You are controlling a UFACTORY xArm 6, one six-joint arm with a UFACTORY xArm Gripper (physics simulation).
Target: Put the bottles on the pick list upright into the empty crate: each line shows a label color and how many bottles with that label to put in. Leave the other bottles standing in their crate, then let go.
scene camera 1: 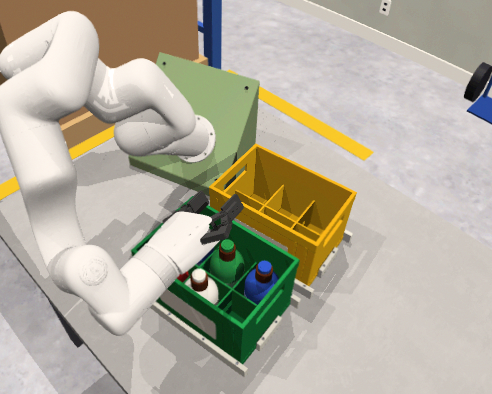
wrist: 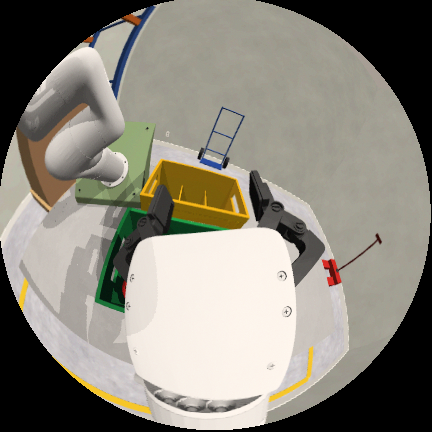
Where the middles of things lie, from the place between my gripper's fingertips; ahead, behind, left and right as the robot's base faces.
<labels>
I see the green bottle [scene camera 1: 227, 264] 220 mm below my hand, 10 mm to the left of it and 10 mm ahead of it.
</labels>
